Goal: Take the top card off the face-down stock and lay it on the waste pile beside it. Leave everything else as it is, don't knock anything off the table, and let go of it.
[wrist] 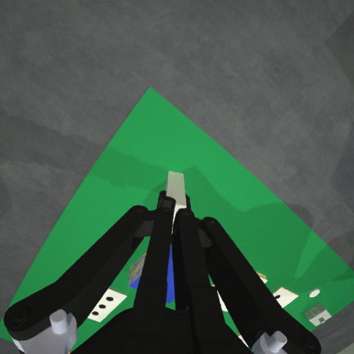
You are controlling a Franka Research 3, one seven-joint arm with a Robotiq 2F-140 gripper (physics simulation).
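My gripper [173, 182] is shut and empty, its pale fingertips pressed together over the green table top, seen from above. Behind the fingers, lower in the view, the face-down stock [171, 281] shows in part: its blue back and the layered edges at its left side. The fingers hide its middle. A white face-up card [108, 306] with black pips lies to the left of the stock. Part of another white card [222, 301] shows between the right finger links. I cannot tell which of these is the waste pile.
The green table top [145, 130] ends in a corner ahead, with grey floor [75, 60] beyond. At the lower right are a white card [286, 297] with a black mark, a small white disc [314, 293] and a grey and white block [318, 314] near the edge.
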